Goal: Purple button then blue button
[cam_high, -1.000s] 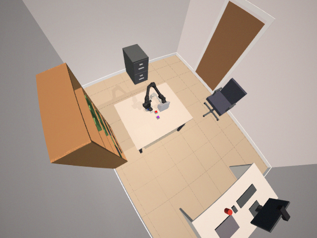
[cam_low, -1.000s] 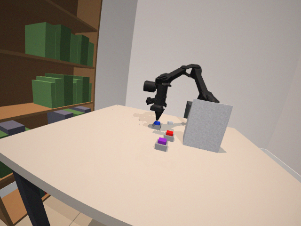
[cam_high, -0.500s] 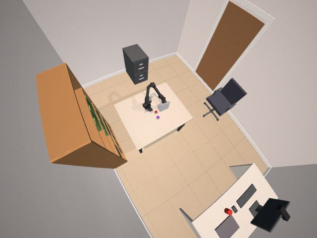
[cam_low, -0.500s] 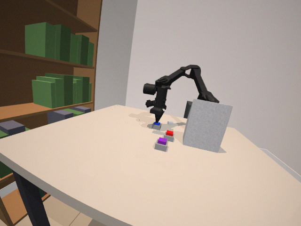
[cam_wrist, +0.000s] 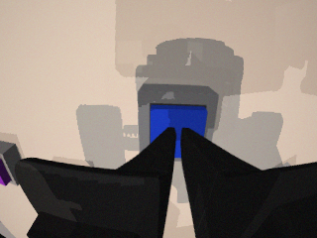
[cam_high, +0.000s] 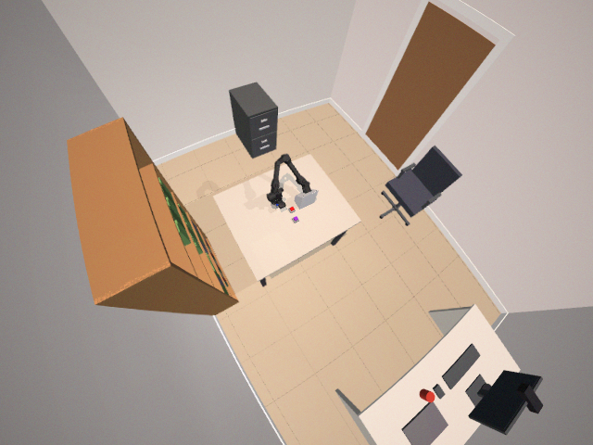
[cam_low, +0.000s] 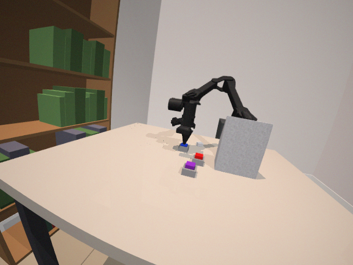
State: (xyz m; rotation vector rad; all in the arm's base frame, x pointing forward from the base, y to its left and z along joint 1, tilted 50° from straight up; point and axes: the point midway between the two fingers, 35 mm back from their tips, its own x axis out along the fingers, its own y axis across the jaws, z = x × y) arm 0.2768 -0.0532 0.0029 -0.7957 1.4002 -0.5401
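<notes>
The blue button lies right at my gripper tip. Round my gripper tip: purple button: 20 cm to the left, 9 cm behind; red button: 10 cm to the left, 10 cm behind; small white block: 14 cm to the right, 6 cm behind, 2 cm below.
</notes>
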